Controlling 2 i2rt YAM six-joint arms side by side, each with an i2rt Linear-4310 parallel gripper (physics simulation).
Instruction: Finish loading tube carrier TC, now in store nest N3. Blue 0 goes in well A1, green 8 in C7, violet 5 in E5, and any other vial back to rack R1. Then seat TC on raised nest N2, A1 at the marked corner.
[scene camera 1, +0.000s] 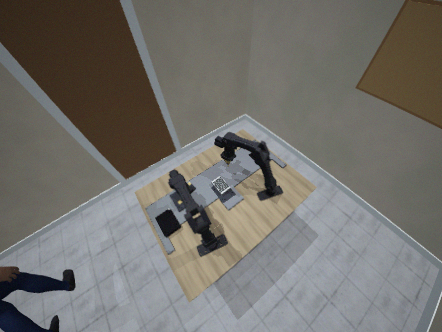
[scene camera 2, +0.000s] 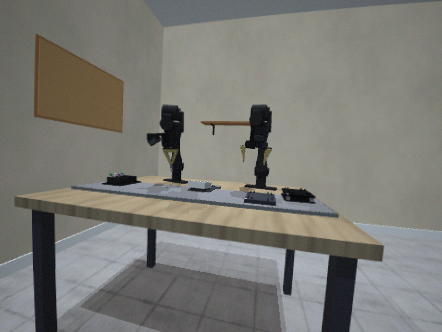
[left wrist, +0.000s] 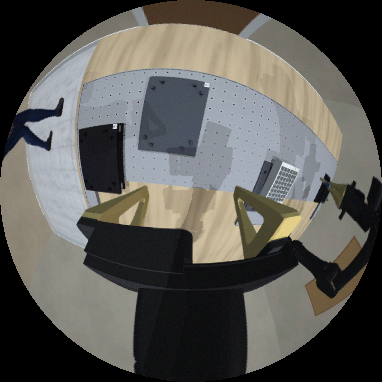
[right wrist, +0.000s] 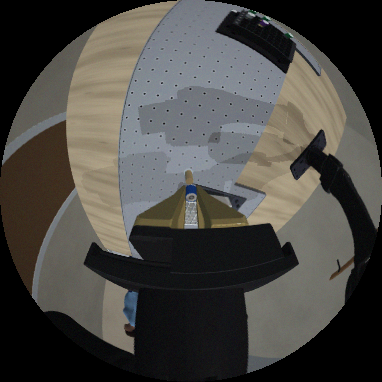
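Pixels of known places: left gripper, between the fingertips: (scene camera 2: 253, 163) (left wrist: 190, 190); right gripper, between the fingertips: (scene camera 1: 228, 163) (scene camera 2: 171, 164) (left wrist: 327, 184) (right wrist: 190, 190); left arm's base, origin of its link: (scene camera 1: 212, 245) (scene camera 2: 260, 187); right arm's base, origin of its link: (scene camera 1: 270, 193) (scene camera 2: 176, 181) (right wrist: 309, 153).
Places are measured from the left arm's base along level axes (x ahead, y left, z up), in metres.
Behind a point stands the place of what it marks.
Carrier TC (scene camera 1: 215, 187) @(x 0.367, y -0.183, z 0.044 m) (scene camera 2: 200, 185) @(x 0.424, y -0.193, z 0.046 m) (left wrist: 290, 164) @(x 0.427, y -0.208, z 0.061 m), a white gridded block, sits on the dark nest N3 (scene camera 1: 228, 195) @(x 0.274, y -0.250, z 0.017 m) (left wrist: 261, 182) @(x 0.338, y -0.185, z 0.017 m) mid-board. My right gripper (scene camera 1: 228, 162) @(x 0.464, y -0.341, z 0.139 m) (scene camera 2: 171, 162) @(x 0.464, y -0.341, z 0.139 m) (right wrist: 190, 190) @(x 0.464, y -0.341, z 0.139 m) is shut on the blue-capped vial (right wrist: 191, 193) @(x 0.465, y -0.344, z 0.148 m), above the board between TC and rack R1. Black rack R1 (scene camera 2: 122, 180) @(x 0.528, y -0.613, z 0.037 m) (right wrist: 287, 64) @(x 0.420, y -0.634, z 0.039 m) holds a violet-capped vial (right wrist: 263, 23), a white one and several green ones, numbers unreadable. My left gripper (scene camera 2: 254, 161) @(x 0.323, y 0.034, z 0.163 m) (left wrist: 190, 190) @(x 0.323, y 0.034, z 0.163 m) is open and empty, high near a dark grey nest (scene camera 2: 260, 199) @(x 0.462, y 0.107, z 0.028 m) (left wrist: 174, 115) @(x 0.396, y 0.085, z 0.028 m). TC's wells are too small to read.
A black plate-like fixture (scene camera 1: 167, 222) @(x 0.256, y 0.229, z 0.043 m) (scene camera 2: 298, 194) @(x 0.330, y 0.240, z 0.043 m) (left wrist: 101, 157) @(x 0.273, y 0.214, z 0.043 m) with a small white label lies beside the grey nest, at the picture's left in scene camera 1. Both arms stand on the wooden table (scene camera 1: 250, 220) @(x 0.038, y -0.309, z 0.000 m) (scene camera 2: 200, 220) @(x 0.724, y -0.005, z 0.000 m). A person's legs (scene camera 1: 37, 281) (left wrist: 37, 115) show beyond the table.
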